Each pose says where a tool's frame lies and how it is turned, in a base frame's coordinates. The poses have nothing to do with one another.
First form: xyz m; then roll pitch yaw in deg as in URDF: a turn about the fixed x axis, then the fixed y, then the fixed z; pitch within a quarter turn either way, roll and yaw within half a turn.
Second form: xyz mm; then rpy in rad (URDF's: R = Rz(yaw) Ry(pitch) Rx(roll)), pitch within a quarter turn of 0, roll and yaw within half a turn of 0. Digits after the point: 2 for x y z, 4 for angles.
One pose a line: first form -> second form
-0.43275 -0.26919 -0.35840 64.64 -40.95 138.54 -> -432.75 -269.19 -358.40 1.1282 -0.7147 2.4180
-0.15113 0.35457 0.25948 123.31 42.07 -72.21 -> -151.13 354.57 259.48 2.1522 0.7343 -1.2603
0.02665 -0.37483 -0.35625 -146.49 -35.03 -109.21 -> 26.65 -374.83 -356.25 -2.5567 -0.6114 -1.9061
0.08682 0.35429 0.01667 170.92 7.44 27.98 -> 86.82 354.29 16.67 2.9831 0.1299 0.4883
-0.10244 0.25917 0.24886 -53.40 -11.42 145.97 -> -102.44 259.17 248.86 -0.9320 -0.1993 2.5477
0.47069 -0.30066 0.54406 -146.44 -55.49 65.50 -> 470.69 -300.66 544.06 -2.5559 -0.9685 1.1432
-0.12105 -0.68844 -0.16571 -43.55 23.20 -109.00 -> -121.05 -688.44 -165.71 -0.7601 0.4049 -1.9024
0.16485 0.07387 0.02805 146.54 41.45 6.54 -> 164.85 73.87 28.05 2.5576 0.7234 0.1141
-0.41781 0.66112 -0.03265 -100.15 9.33 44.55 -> -417.81 661.12 -32.65 -1.7479 0.1628 0.7775
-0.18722 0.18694 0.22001 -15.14 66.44 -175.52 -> -187.22 186.94 220.01 -0.2642 1.1596 -3.0634
